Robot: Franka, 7 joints.
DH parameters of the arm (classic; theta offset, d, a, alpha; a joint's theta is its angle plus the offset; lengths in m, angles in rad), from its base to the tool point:
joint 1: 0 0.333 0 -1.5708
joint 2: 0 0 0 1.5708
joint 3: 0 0.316 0.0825 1.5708
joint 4: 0 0 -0.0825 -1.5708
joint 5: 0 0.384 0 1.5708
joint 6: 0 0 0.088 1.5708
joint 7: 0 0.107 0 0
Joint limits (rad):
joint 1: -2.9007..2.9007
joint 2: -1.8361..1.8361
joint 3: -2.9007..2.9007
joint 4: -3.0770..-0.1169
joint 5: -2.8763..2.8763
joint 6: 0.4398..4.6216
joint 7: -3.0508..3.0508
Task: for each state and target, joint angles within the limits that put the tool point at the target. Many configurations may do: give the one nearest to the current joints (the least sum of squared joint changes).
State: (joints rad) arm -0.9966 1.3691 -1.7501 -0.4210 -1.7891 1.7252 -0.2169
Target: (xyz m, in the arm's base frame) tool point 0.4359 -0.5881 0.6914
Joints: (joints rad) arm -0.8197 1.2658 -1.7913 -0.2710 -1.7930 1.5938 -0.2169
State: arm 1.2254 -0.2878 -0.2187 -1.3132 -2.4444 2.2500 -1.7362
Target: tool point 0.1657 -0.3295 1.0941
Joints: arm 1.3688 -0.7311 -0.5971 -0.7911 -2.4710 2.1661 -1.7362
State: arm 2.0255 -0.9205 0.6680 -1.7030 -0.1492 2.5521 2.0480
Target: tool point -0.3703 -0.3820 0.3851
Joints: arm 2.3466 -0.9720 1.5055 -2.2667 -0.1402 2.4157 2.0480
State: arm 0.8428 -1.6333 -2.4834 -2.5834 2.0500 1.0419 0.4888
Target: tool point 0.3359 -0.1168 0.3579
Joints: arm 1.1205 -1.6883 -1.8787 -2.8383 1.9269 1.1256 0.4888
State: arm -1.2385 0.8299 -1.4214 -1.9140 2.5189 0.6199 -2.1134
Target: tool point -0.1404 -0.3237 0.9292
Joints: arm -0.9920 0.1466 -1.4395 -1.1640 2.5904 0.4398 -2.1134
